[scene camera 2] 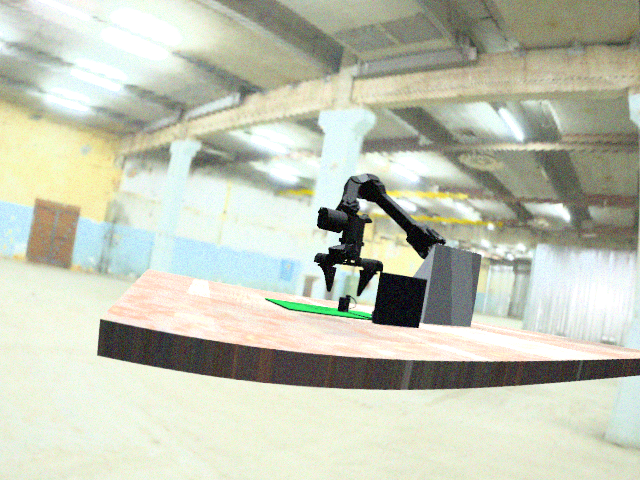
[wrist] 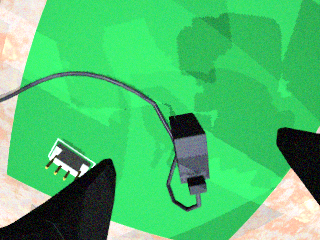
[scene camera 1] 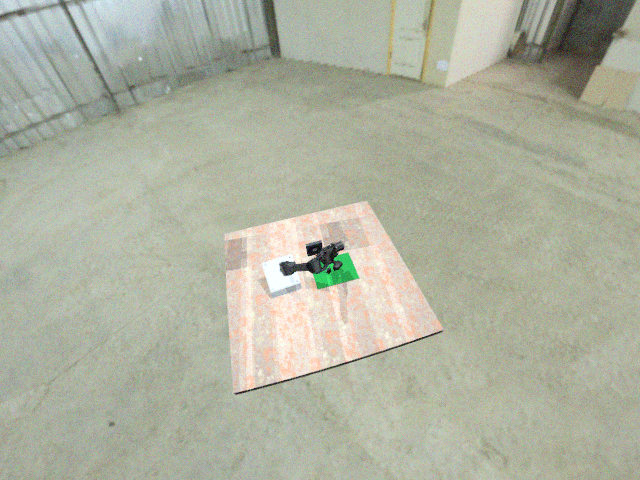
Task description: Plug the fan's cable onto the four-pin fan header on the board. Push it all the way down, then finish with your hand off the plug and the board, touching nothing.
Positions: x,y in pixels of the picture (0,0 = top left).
Labels:
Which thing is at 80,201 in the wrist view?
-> My gripper.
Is my gripper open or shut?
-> Open.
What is my gripper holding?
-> Nothing.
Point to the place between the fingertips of my gripper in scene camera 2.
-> At 343,294

